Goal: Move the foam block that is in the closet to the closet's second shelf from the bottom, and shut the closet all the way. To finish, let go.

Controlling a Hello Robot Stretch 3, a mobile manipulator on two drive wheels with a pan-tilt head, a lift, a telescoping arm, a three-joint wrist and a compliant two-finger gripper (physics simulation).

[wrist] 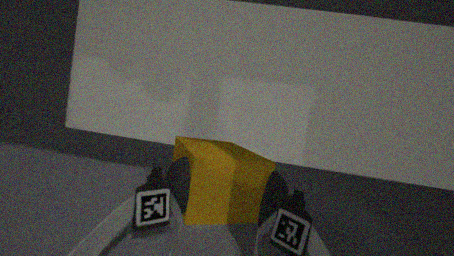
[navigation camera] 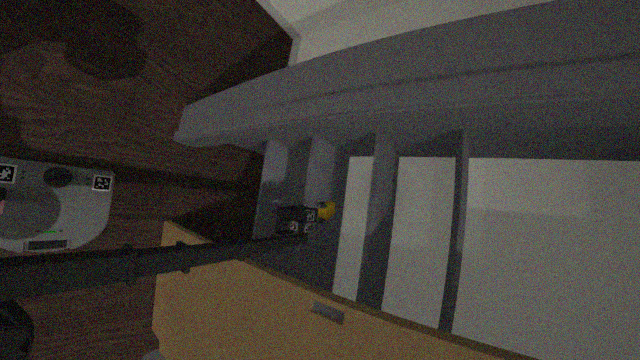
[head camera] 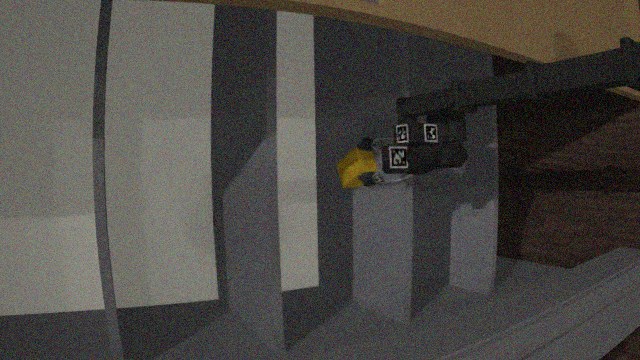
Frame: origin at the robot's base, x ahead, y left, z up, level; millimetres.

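Where they show: gripper, fingertip midpoint: (wrist: pixel 226 183) (navigation camera: pixel 324 212) (head camera: pixel 361 162); robot's base, origin of the base link: (navigation camera: pixel 58 176).
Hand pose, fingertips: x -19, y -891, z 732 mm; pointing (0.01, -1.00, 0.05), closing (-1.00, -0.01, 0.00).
Note:
Each offset is from my fingertips to the top centre of the thing. "pt": to the spot under its first point. Level surfaces: height alone.
A yellow foam block {25 mm up, 12 mm ahead, 17 mm right} (head camera: pixel 354 167) (navigation camera: pixel 328 210) (wrist: pixel 212 182) is inside the open grey closet. My gripper (head camera: pixel 369 161) (navigation camera: pixel 320 209) (wrist: pixel 226 183) is shut on it, with a dark fingertip pressed to each side. The block is at the back part of the second shelf from the bottom {pt 20 mm down, 201 mm ahead, 47 mm left} (head camera: pixel 382 250) (navigation camera: pixel 321 167), at or a little above its surface; I cannot tell whether it touches. The closet's tan door (head camera: pixel 450 25) (navigation camera: pixel 225 300) stands open. The block's underside is hidden.
The head and navigation views are turned sideways. The bottom shelf {325 mm down} (head camera: pixel 472 250) (navigation camera: pixel 275 162) lies below, and a higher shelf (head camera: pixel 252 250) (navigation camera: pixel 382 200) above. My arm (head camera: pixel 550 75) (navigation camera: pixel 100 270) reaches in past the door. The closet's grey side (navigation camera: pixel 350 85) runs along the other side.

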